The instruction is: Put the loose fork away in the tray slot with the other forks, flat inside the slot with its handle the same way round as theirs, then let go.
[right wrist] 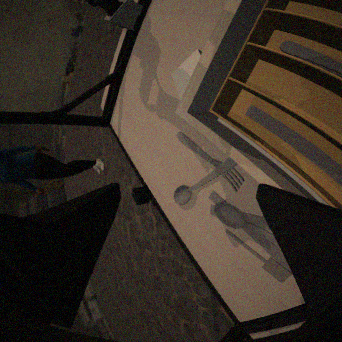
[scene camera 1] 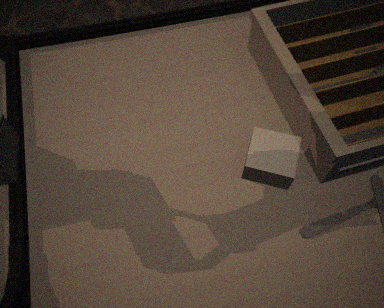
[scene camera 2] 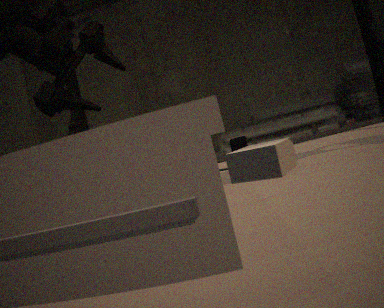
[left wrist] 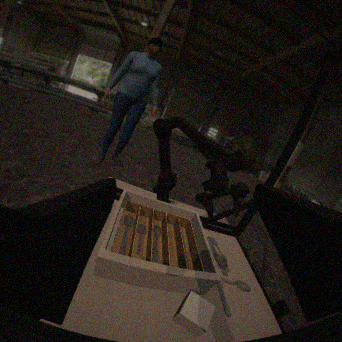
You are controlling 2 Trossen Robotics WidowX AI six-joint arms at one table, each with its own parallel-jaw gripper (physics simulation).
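Observation:
The loose fork lies on the table beside the tray; in the right wrist view its tines lie right of a crossing spoon. Utensils lie in several tray slots, among them a handle in the near slot; their heads are out of the right wrist view, so I cannot tell which slot holds forks. My right gripper is open and empty, above the table near the fork and spoon. My left gripper is open and empty, high over the table.
A white block stands near the tray's corner. A dark utensil and a flat-ended utensil lie beyond the spoon. The tray's side wall fills much of scene camera 2. A person stands behind.

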